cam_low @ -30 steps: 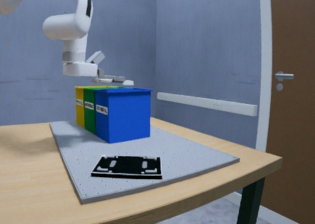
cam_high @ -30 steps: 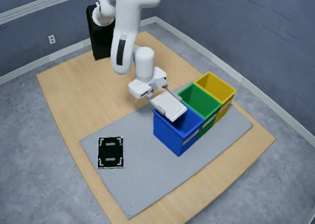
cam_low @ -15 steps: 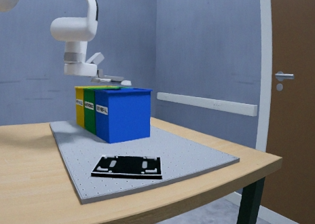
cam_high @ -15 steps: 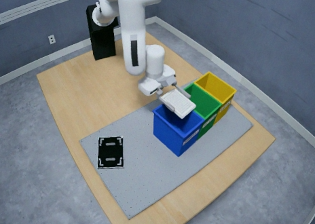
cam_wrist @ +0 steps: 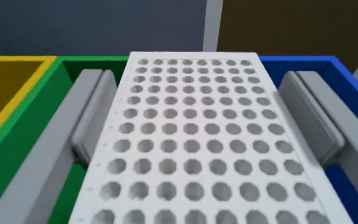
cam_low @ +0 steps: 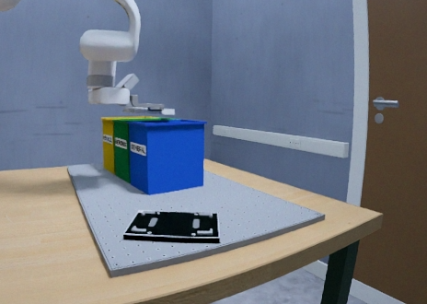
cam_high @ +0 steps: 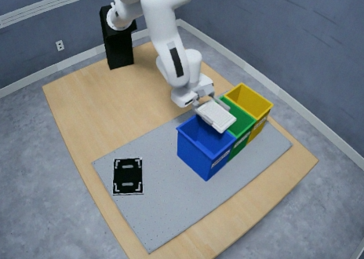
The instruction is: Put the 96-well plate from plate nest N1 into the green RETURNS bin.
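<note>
The green bin lies 20 mm ahead of my hand, 60 mm to the left of it and 130 mm below it. The rest, counted from my hand: blue bin 20 mm ahead, 70 mm to the right, 130 mm below; yellow bin 20 mm ahead, 190 mm to the left, 130 mm below; white 96-well plate 10 mm below.
</note>
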